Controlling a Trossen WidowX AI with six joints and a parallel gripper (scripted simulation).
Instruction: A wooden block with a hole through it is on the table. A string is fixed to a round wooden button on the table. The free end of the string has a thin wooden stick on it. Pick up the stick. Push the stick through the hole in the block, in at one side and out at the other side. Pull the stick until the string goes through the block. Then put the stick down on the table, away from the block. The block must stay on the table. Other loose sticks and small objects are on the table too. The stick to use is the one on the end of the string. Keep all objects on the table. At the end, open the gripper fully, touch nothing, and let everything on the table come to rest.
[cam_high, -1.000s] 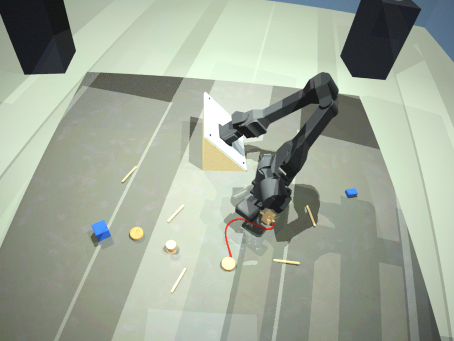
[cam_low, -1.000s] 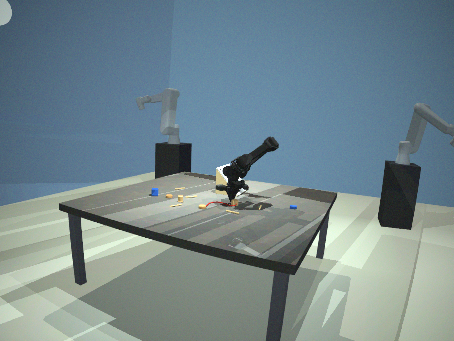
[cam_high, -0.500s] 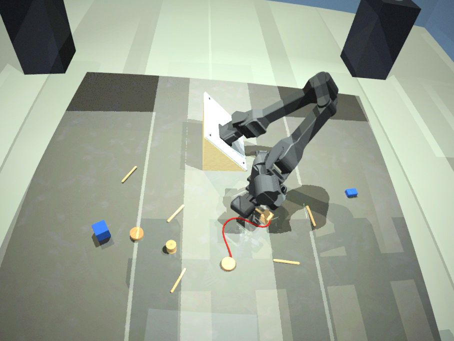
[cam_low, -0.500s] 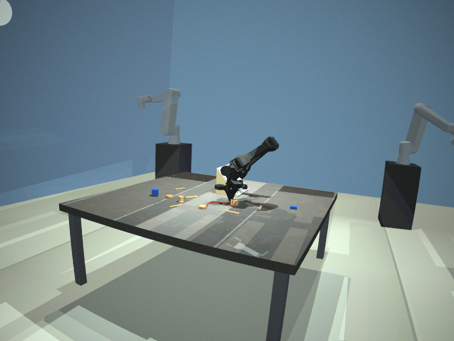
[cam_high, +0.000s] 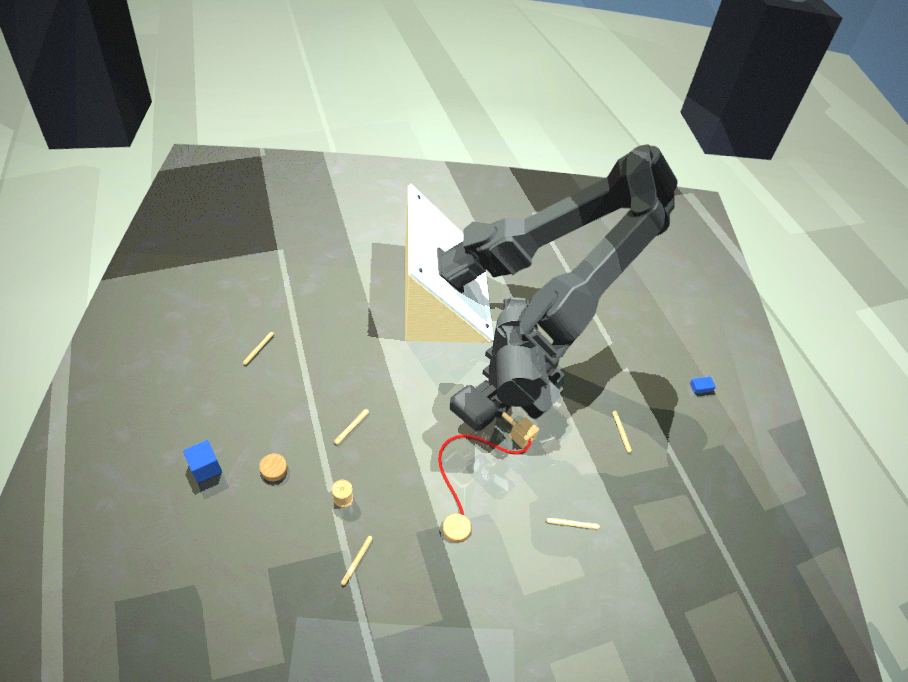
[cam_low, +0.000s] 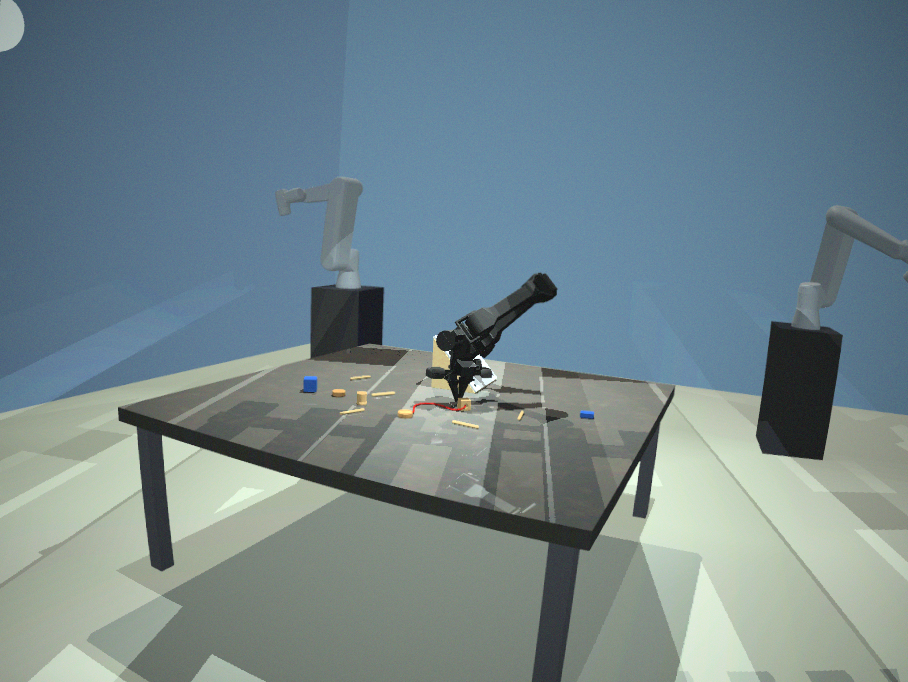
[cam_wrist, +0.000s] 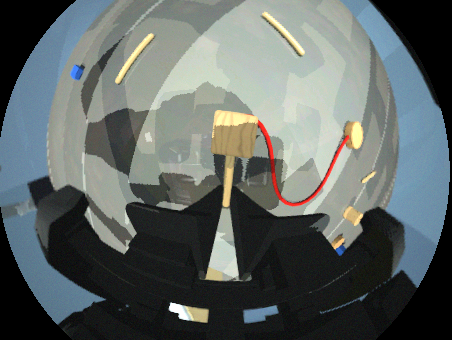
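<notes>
Now: gripper tip 40 mm short of the wooden block, 30 mm to the right of it and 10 mm below it. Round my gripper tip: wooden stick (190 mm ahead, 100 mm to the left); then blue cube (450 mm to the right, 80 mm ahead, 10 mm above); then short wooden cylinder (240 mm to the right, 140 mm ahead, 10 mm above).
</notes>
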